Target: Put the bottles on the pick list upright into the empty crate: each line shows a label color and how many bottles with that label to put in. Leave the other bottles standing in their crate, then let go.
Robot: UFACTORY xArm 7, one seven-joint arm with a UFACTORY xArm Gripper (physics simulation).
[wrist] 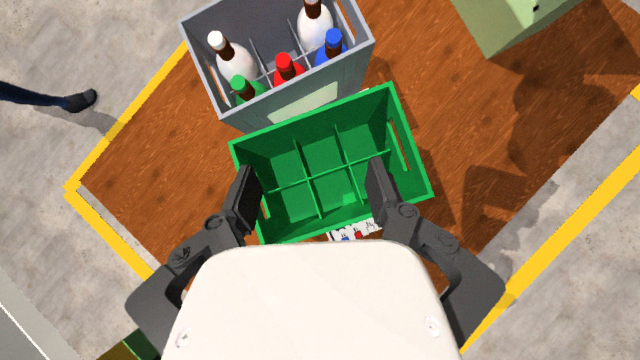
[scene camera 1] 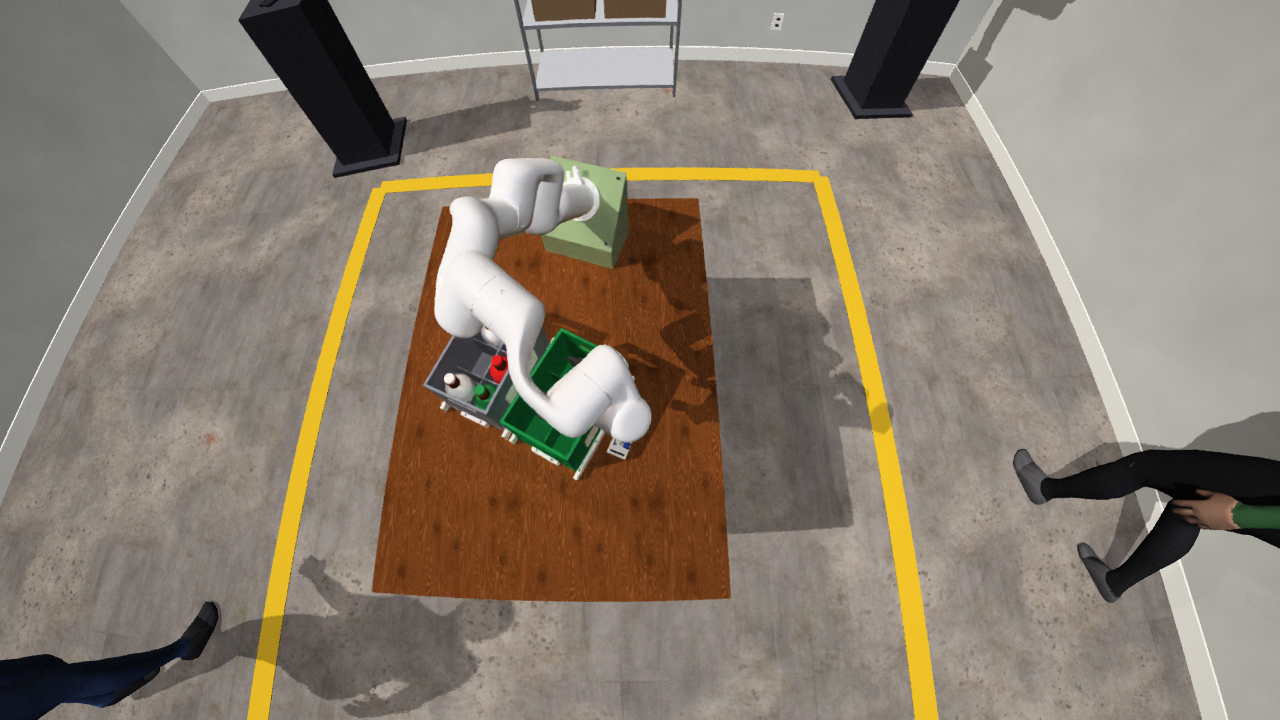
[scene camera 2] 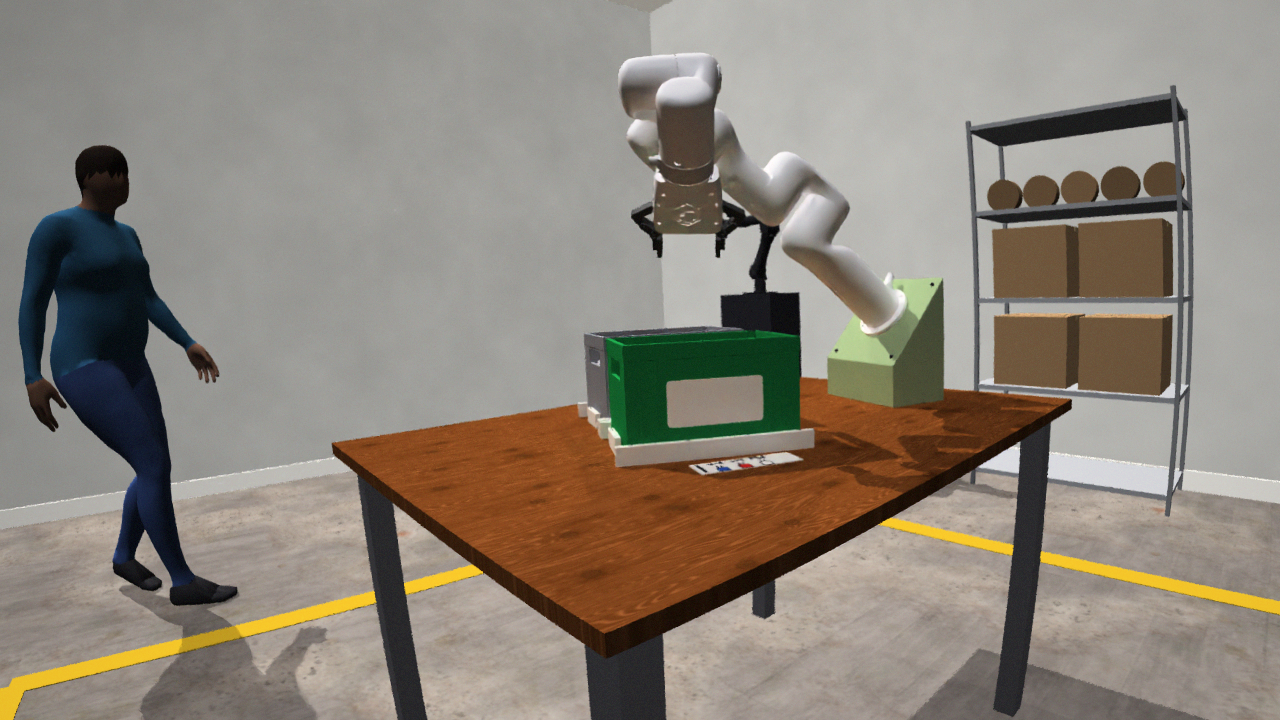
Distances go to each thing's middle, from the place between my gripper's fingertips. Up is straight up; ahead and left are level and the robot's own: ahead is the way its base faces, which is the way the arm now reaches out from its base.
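My hand: 310 mm above the pick list [scene camera 2: 778, 458], 50 mm short of it, 130 mm to the right of it.
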